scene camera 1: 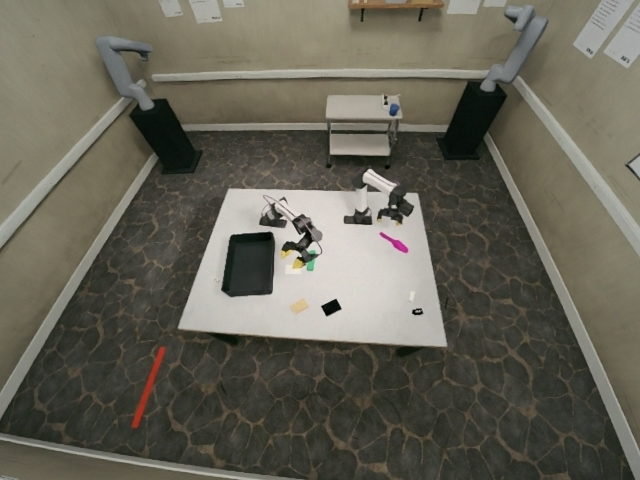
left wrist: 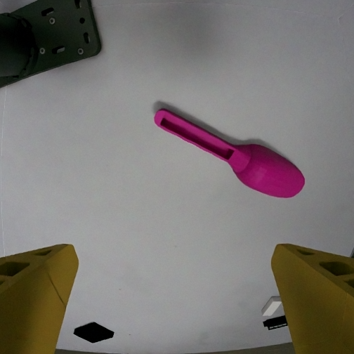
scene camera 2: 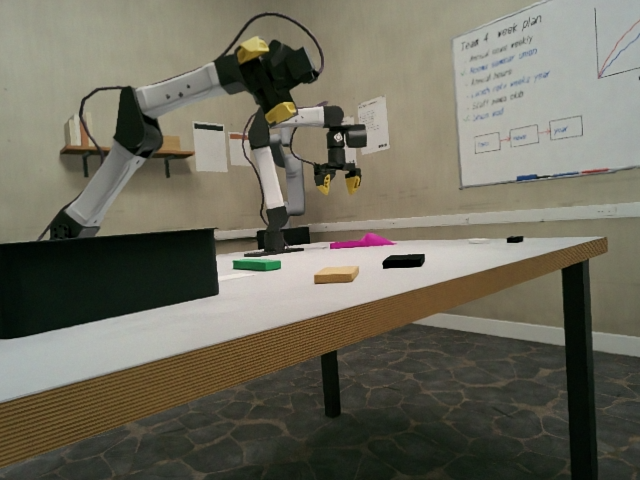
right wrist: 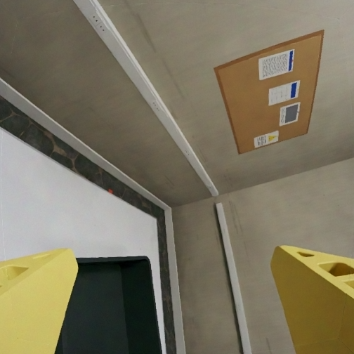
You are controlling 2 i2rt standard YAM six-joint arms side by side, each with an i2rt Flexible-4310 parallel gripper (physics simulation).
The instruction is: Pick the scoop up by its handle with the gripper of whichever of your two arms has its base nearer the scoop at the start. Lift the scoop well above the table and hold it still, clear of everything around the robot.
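Frame: origin at the left arm's base, x back, y right, z up, level; millimetres.
Seen in the pictures: left gripper, fingertip midpoint: [scene camera 1: 387, 223] [scene camera 2: 339, 194]; right gripper, fingertip midpoint: [scene camera 1: 287, 263] [scene camera 2: 267, 78]; left arm's base, origin of the base link: [scene camera 1: 357, 220] [scene camera 2: 275, 253]; right arm's base, origin of the base link: [scene camera 1: 273, 222].
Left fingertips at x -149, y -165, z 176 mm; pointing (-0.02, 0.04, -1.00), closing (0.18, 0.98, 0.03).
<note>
Offsets run from my left fingertips to a thing's middle.
The magenta scoop @[dx -29, dy -68, dz -154 mm] [scene camera 1: 398, 244] [scene camera 2: 369, 240] [left wrist: 270, 172] lies on the table with its bowl showing as a rounded hump. Its slotted handle points to the upper left in the left wrist view, towards the left arm's base plate [left wrist: 67, 30]. My left gripper [scene camera 1: 389, 222] [scene camera 2: 338, 188] [left wrist: 174, 255] is open and empty, pointing down high above the table. The scoop lies ahead of its fingertips, towards the top of the left wrist view. My right gripper [scene camera 1: 291, 259] [scene camera 2: 267, 80] [right wrist: 173, 258] is open and empty, raised high, far from the scoop.
A black tray @[dx -249, dy +845, dz -127 mm] [scene camera 1: 251, 234] [scene camera 2: 108, 284] stands at the left in scene camera 1. A green block @[dx -189, dy +469, dz -166 mm] [scene camera 1: 310, 267] [scene camera 2: 256, 265], a tan block @[dx -491, dy +515, dz -168 mm] [scene camera 1: 299, 306] [scene camera 2: 336, 274] and a black block @[dx -487, dy +329, dz -168 mm] [scene camera 1: 331, 307] [scene camera 2: 403, 260] lie on the table. A small white piece @[dx -400, dy -138, dz -170 mm] [scene camera 1: 412, 296] lies near the right edge.
</note>
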